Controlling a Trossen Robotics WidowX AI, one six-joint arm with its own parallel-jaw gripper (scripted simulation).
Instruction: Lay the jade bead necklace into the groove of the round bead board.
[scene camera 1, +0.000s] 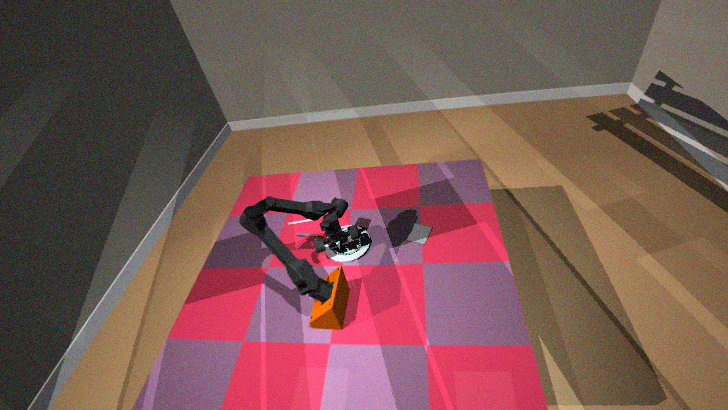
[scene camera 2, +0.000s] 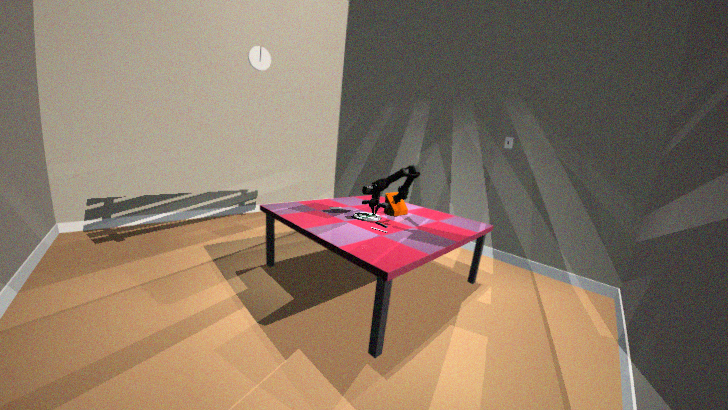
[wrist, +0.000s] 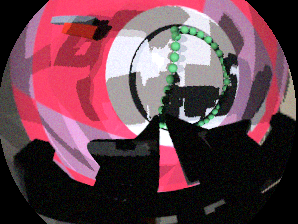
The gripper (wrist: 161, 117) is 10 cm from the lens. A red-handled tool (wrist: 82, 26): 15 cm from the lens.
